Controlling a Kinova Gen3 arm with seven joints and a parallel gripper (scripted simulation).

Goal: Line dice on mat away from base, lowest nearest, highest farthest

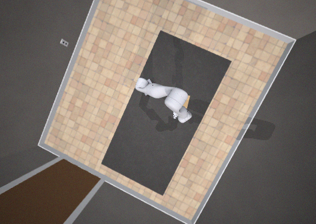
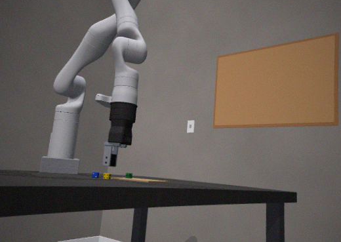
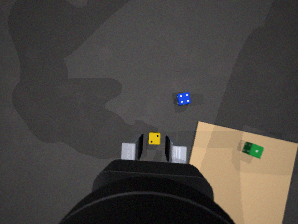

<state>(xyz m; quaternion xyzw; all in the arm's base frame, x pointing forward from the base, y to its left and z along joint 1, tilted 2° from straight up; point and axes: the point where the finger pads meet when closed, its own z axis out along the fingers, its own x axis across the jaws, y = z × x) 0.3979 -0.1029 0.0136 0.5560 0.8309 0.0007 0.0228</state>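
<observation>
The yellow die is 50 mm below my hand. The rest, counted from my hand: green die (50 mm behind, 130 mm to the left, 40 mm below); blue die (70 mm behind, 10 mm to the left, 50 mm below); mat (130 mm to the left, 50 mm below).
</observation>
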